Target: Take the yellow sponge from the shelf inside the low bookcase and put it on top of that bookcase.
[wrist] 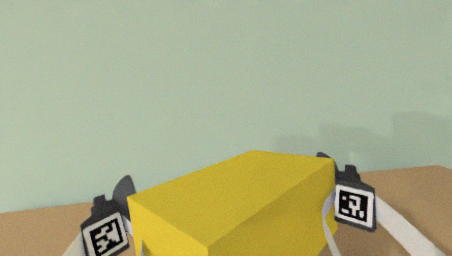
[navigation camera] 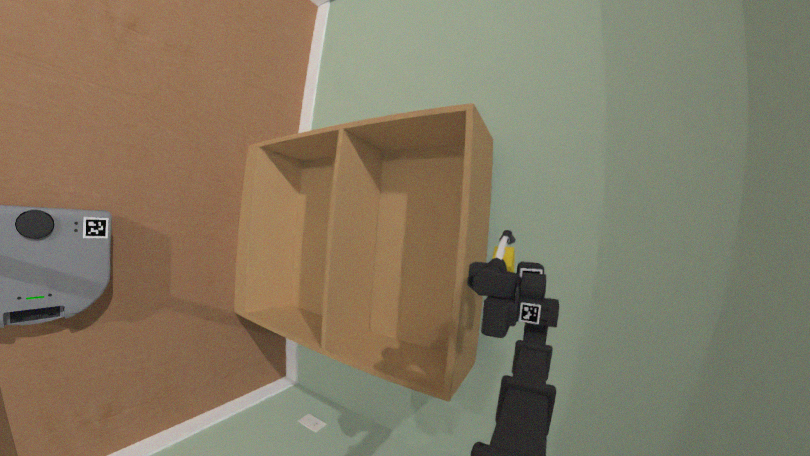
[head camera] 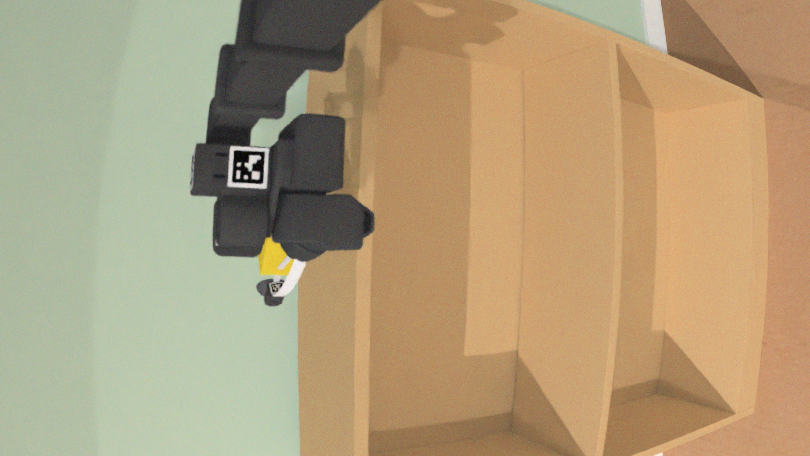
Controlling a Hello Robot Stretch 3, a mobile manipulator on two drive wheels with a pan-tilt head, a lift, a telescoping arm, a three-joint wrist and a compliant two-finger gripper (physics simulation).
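Frame: origin at the robot's base, x right, y ahead, z up, level; metres.
Seen in the pictures: robot's base at its link origin: (navigation camera: 36,222).
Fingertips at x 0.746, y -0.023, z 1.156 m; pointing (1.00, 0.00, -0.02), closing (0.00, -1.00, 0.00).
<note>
Pixels of each thing's middle, then the offset from my fingertips to it. Level surfaces: height alone.
- yellow sponge at the middle of its body: (wrist: 244,214) (head camera: 278,225) (navigation camera: 503,270) dy -0.007, dx -0.051, dz +0.001 m
- middle shelf at its surface level: dz -0.544 m
- brown floor at its surface level: dz -1.156 m
- white plate at the middle of its body: (navigation camera: 312,422) dy -0.842, dx +0.061, dz -0.755 m
The yellow sponge (head camera: 273,259) (navigation camera: 503,256) (wrist: 235,197) is a thick block held at a slant between the fingers. My gripper (wrist: 227,182) is shut on it, with one finger pad at each side in the wrist view. The wrist hides part of the sponge and one finger in the head view. The low bookcase (head camera: 328,373) (navigation camera: 479,198) (wrist: 425,187) is light wood; both cameras on the head show it turned sideways. In the wrist view its top board lies beyond and below the sponge. The gap between sponge and board is hard to tell. The middle shelf (head camera: 566,226) (navigation camera: 354,243) shows inside.
A green wall (head camera: 187,368) (navigation camera: 668,226) (wrist: 225,75) stands behind the bookcase. The dark arm (head camera: 294,33) (navigation camera: 524,416) reaches over one end of it. The robot's grey base (navigation camera: 68,260) is on the brown floor (navigation camera: 187,186) in front. A white plate (navigation camera: 311,422) is on the wall.
</note>
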